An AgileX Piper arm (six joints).
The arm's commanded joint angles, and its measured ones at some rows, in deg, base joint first. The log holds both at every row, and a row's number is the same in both.
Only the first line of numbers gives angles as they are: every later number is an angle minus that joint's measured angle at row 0.
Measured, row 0:
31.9, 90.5, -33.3, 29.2, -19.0, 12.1
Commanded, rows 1 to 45:
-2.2, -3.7, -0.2, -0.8, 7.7, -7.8
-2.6, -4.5, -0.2, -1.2, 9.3, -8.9
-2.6, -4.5, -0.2, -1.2, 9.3, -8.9
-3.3, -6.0, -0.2, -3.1, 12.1, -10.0
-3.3, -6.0, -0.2, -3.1, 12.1, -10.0
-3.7, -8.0, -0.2, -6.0, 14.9, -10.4
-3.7, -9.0, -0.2, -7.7, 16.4, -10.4
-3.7, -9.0, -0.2, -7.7, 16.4, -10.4
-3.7, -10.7, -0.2, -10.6, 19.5, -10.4
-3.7, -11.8, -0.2, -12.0, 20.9, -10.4
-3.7, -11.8, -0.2, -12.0, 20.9, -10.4
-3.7, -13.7, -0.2, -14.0, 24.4, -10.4
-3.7, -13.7, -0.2, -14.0, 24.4, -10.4
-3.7, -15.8, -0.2, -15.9, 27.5, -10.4
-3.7, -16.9, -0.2, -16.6, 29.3, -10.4
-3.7, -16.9, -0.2, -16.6, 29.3, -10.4
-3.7, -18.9, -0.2, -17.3, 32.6, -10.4
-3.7, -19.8, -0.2, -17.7, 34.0, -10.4
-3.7, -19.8, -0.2, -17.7, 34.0, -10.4
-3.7, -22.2, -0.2, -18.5, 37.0, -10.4
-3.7, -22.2, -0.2, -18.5, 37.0, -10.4
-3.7, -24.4, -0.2, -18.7, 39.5, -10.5
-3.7, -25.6, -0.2, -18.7, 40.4, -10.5
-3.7, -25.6, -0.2, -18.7, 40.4, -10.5
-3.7, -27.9, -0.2, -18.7, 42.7, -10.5
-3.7, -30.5, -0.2, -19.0, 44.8, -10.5
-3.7, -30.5, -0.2, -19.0, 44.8, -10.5
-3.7, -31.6, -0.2, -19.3, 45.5, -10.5
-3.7, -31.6, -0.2, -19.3, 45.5, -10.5
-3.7, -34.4, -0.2, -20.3, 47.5, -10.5
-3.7, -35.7, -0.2, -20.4, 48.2, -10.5
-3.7, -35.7, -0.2, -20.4, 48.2, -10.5
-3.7, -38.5, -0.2, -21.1, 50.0, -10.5
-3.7, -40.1, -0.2, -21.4, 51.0, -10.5
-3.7, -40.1, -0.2, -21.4, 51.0, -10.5
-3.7, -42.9, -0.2, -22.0, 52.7, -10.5
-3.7, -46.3, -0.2, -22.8, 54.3, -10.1
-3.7, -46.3, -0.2, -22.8, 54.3, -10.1
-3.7, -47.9, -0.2, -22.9, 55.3, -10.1
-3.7, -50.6, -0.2, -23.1, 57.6, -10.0
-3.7, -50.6, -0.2, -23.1, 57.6, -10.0
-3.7, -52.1, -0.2, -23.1, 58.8, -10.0
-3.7, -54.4, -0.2, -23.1, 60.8, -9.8
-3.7, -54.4, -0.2, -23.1, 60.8, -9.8
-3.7, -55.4, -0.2, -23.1, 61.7, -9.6
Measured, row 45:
-3.3, -52.4, 0.0, -22.8, 58.5, -9.8
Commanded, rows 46 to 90:
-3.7, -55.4, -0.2, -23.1, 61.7, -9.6
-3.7, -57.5, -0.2, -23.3, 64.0, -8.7
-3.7, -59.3, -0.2, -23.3, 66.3, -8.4
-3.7, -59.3, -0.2, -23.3, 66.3, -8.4
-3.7, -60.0, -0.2, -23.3, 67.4, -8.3
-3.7, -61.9, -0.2, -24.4, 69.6, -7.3
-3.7, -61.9, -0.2, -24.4, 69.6, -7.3
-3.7, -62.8, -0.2, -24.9, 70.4, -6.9
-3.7, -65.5, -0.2, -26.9, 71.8, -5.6
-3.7, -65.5, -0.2, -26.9, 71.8, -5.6
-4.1, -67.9, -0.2, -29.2, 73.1, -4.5
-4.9, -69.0, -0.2, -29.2, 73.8, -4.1
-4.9, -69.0, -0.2, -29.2, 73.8, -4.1
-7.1, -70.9, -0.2, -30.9, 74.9, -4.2
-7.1, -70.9, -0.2, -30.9, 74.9, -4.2
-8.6, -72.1, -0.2, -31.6, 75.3, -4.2
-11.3, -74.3, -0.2, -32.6, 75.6, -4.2
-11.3, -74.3, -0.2, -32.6, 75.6, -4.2
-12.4, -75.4, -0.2, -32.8, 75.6, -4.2
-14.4, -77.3, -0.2, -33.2, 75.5, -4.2
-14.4, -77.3, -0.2, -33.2, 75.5, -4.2
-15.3, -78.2, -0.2, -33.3, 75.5, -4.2
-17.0, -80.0, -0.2, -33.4, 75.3, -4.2
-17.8, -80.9, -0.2, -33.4, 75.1, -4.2
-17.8, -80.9, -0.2, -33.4, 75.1, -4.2
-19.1, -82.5, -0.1, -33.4, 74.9, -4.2
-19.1, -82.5, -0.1, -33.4, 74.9, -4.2
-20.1, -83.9, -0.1, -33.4, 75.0, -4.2
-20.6, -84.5, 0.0, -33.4, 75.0, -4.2
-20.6, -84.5, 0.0, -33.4, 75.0, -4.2
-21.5, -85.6, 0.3, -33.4, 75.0, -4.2
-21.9, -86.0, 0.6, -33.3, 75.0, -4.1
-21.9, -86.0, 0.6, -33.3, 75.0, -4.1
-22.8, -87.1, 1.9, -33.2, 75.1, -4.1
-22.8, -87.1, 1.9, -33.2, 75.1, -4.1
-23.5, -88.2, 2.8, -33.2, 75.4, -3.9
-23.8, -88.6, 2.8, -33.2, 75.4, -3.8
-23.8, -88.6, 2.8, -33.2, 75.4, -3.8
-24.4, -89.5, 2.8, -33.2, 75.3, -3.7
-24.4, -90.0, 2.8, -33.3, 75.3, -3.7
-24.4, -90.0, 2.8, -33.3, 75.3, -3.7
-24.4, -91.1, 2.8, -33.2, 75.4, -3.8
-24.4, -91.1, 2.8, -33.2, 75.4, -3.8
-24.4, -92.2, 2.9, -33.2, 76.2, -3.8
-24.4, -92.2, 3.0, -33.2, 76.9, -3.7
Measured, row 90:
-23.9, -90.7, 2.8, -33.2, 75.6, -4.1
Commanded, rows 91 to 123:
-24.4, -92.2, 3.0, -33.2, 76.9, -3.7
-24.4, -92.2, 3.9, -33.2, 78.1, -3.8
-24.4, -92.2, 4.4, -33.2, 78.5, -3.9
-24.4, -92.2, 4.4, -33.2, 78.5, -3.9
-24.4, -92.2, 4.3, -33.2, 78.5, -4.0
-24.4, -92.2, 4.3, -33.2, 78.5, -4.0
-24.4, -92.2, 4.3, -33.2, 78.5, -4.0
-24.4, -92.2, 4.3, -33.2, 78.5, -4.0
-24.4, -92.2, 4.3, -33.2, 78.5, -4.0
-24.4, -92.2, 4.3, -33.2, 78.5, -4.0
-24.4, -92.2, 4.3, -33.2, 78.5, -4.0
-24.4, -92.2, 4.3, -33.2, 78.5, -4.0
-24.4, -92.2, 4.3, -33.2, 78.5, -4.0
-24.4, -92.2, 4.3, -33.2, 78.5, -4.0
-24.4, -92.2, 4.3, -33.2, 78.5, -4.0
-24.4, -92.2, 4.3, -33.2, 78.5, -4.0
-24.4, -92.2, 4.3, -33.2, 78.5, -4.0
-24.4, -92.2, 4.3, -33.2, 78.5, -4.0
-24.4, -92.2, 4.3, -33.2, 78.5, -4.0
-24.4, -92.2, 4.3, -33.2, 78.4, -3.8
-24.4, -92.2, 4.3, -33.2, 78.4, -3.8
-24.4, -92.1, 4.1, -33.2, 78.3, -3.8
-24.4, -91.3, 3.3, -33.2, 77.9, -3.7
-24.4, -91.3, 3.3, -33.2, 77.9, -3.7
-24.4, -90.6, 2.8, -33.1, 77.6, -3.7
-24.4, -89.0, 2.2, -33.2, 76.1, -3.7
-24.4, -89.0, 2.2, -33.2, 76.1, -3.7
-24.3, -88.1, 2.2, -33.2, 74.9, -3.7
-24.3, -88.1, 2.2, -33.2, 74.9, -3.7
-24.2, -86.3, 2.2, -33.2, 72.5, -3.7
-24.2, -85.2, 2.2, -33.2, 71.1, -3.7
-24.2, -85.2, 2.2, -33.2, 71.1, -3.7
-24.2, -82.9, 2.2, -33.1, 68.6, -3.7
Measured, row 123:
-23.9, -85.2, 2.7, -33.2, 72.7, -4.0
